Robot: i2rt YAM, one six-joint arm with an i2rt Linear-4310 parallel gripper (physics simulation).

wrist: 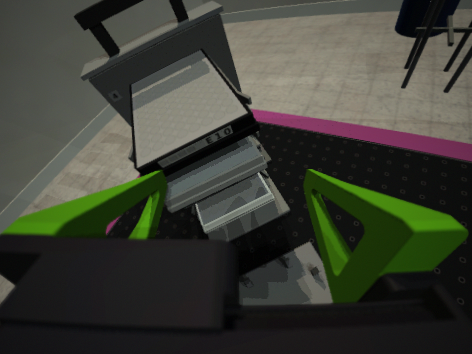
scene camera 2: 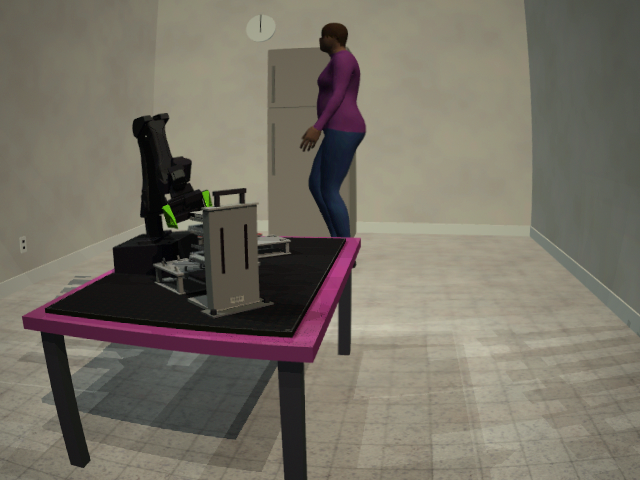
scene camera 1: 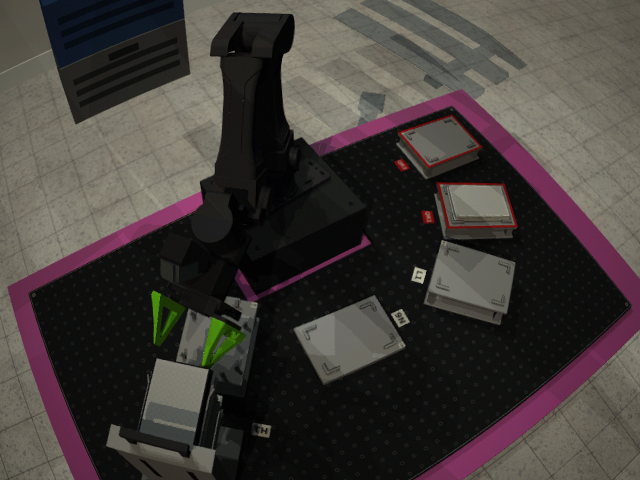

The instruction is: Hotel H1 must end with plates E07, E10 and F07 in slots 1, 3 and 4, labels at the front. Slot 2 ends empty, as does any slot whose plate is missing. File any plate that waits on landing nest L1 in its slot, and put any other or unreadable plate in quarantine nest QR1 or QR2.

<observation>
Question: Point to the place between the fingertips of my gripper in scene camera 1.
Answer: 179, 357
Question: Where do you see an upright tower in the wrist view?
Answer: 209, 34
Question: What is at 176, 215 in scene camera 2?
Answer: My gripper.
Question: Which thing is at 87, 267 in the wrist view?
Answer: My gripper.
</observation>
